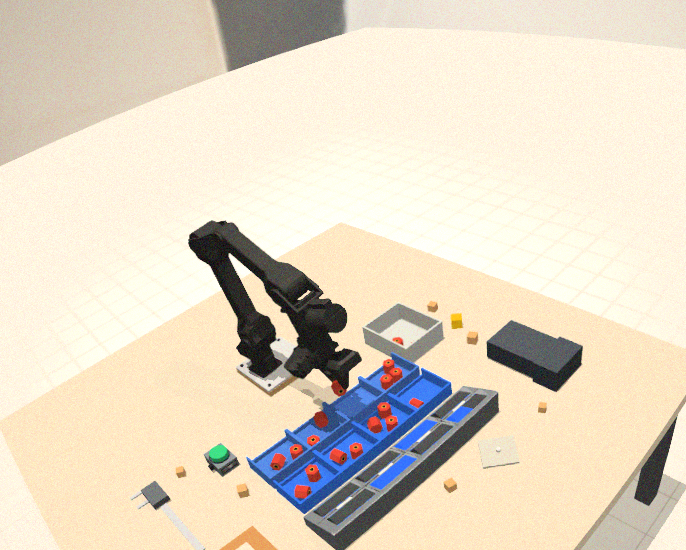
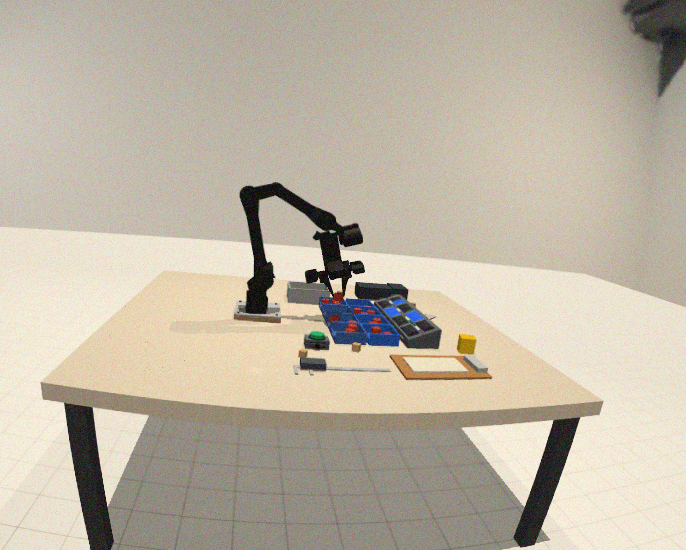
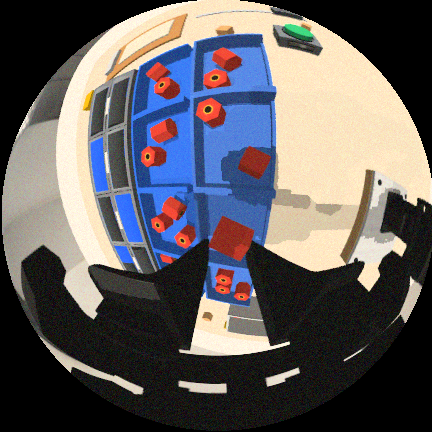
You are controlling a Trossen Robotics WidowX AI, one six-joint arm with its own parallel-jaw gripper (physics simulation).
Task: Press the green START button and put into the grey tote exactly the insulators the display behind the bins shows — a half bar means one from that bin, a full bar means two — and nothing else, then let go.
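Frame: origin at the arm's base, x ahead, y left, z up, level; metres.
Seen in the pictures: gripper, between the fingertips: [image 1: 342, 386] [image 2: 338, 296] [image 3: 226, 244]; arm's base, origin of its link: [image 1: 265, 366] [image 2: 255, 310] [image 3: 391, 212].
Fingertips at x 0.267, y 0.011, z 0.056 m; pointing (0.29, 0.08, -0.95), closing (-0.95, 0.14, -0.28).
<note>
Pixels of each thing's top centre, then the offset from my fingertips to it. "spot": a spot on its surface instead.
- grey tote, centre of its top: [image 1: 401, 324] [image 3: 257, 329] [image 2: 308, 285] 0.054 m back, 0.265 m left, 0.024 m down
- green START button, centre of its top: [image 1: 217, 450] [image 2: 317, 332] 0.118 m back, 0.274 m right, 0.038 m down
- dark box, centre of its top: [image 1: 533, 343] [image 2: 381, 285] 0.264 m ahead, 0.353 m left, 0.022 m down
- caliper, centre of its top: [image 1: 164, 515] [image 2: 344, 364] 0.086 m back, 0.453 m right, 0.059 m down
- framed board, a spot on its surface: [image 2: 400, 368] spot: 0.060 m ahead, 0.447 m right, 0.073 m down
- yellow cube, centre of its top: [image 1: 456, 316] 0.024 m ahead, 0.383 m left, 0.051 m down
- pale plate, centre of its top: [image 1: 498, 450] 0.342 m ahead, 0.076 m left, 0.073 m down
My gripper [image 1: 338, 383] [image 2: 338, 293] [image 3: 226, 244] is shut on a red insulator [image 1: 338, 389] [image 2: 338, 296] [image 3: 231, 237], raised above the arm-side row of the blue bins [image 1: 309, 503] [image 3: 235, 95]. Other red insulators lie in the bins; the third arm-side bin from the button end shows none. The grey tote [image 1: 424, 343] [image 2: 303, 293] [image 3: 246, 327] stands past the bins' far end, with a red insulator [image 1: 397, 340] inside. The display [image 1: 389, 492] [image 2: 424, 339] shows two full blue bars and one shorter one. The green START button [image 1: 218, 452] [image 2: 316, 335] [image 3: 298, 32] is at the opposite end.
A dark box [image 1: 532, 352] [image 2: 380, 290] stands beyond the display. A caliper [image 1: 155, 495] [image 2: 313, 363] and a framed board [image 2: 400, 368] [image 3: 177, 27] lie near the button end. Small wooden cubes, a yellow cube [image 1: 456, 320] near the tote and a pale plate [image 1: 492, 455] are around.
</note>
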